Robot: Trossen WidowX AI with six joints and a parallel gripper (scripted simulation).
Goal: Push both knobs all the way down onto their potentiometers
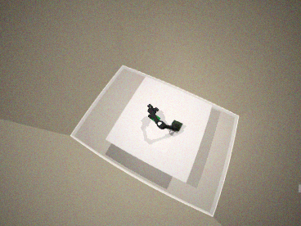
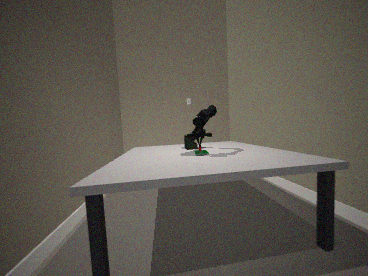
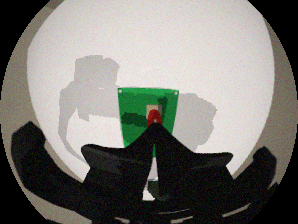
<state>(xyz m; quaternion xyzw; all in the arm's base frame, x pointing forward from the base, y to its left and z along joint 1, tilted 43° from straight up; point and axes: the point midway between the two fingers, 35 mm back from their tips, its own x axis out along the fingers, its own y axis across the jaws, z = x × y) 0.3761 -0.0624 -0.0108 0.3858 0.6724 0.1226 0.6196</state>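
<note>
Now: the red knob 10 mm below my gripper tip. From my gripper tip the other things lie so: potentiometer 20 mm below.
</note>
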